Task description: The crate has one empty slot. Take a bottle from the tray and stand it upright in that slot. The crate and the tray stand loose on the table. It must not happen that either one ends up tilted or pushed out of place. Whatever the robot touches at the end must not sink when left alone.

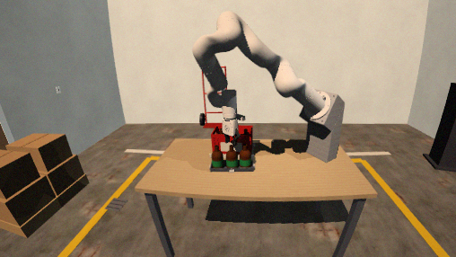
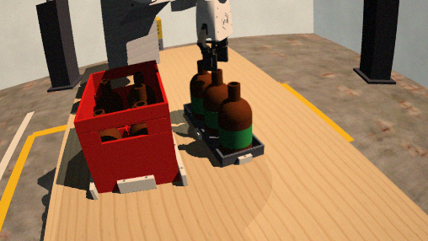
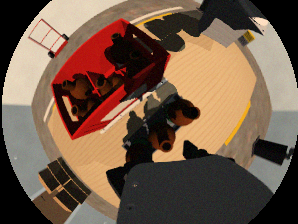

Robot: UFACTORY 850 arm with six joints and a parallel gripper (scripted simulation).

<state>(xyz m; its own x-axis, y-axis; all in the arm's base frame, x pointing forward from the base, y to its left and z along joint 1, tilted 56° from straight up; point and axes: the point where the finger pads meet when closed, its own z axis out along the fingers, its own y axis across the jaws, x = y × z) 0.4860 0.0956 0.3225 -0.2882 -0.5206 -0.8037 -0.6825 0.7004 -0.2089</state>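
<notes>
My gripper is now 17 cm above the tray. From my hand the other things lie so: red crate 8 cm ahead, 21 cm to the right, 10 cm below.
</notes>
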